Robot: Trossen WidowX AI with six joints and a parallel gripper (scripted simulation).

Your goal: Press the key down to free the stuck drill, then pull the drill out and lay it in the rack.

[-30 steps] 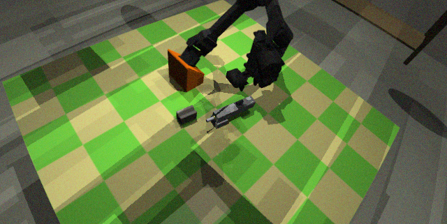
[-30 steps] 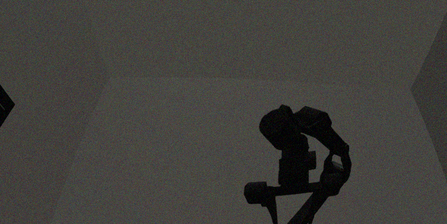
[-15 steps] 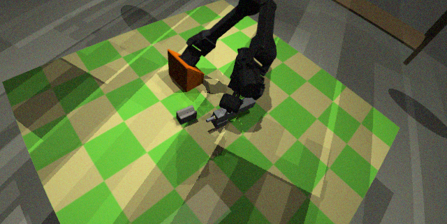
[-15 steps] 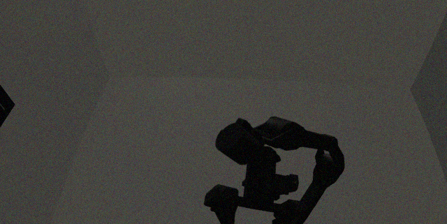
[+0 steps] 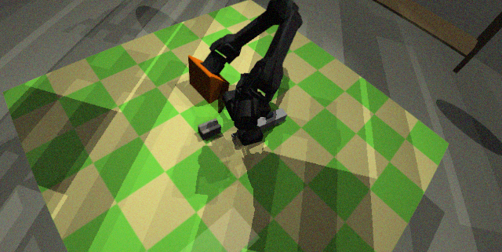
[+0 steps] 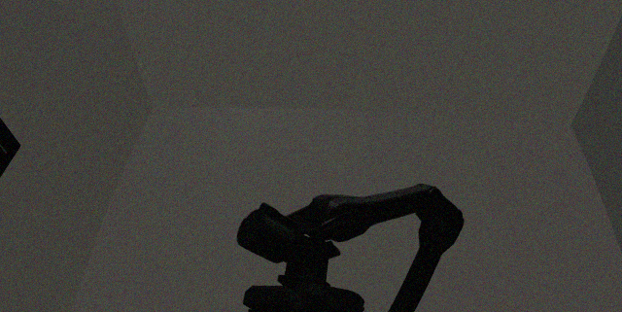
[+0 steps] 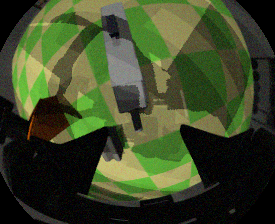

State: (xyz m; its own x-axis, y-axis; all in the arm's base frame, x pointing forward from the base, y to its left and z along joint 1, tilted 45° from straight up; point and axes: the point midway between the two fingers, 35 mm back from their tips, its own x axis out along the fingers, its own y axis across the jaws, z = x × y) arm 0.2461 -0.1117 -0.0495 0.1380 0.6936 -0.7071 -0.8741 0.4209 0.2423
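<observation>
Now: the drill 1 cm ahead of my gripper tip, 5 cm to the left of it and 3 cm below it. The rest, counted from my gripper tip: grey housing block 2 cm ahead, 10 cm to the left, 4 cm below; then dark key 3 cm ahead, 13 cm to the left, 3 cm below.
</observation>
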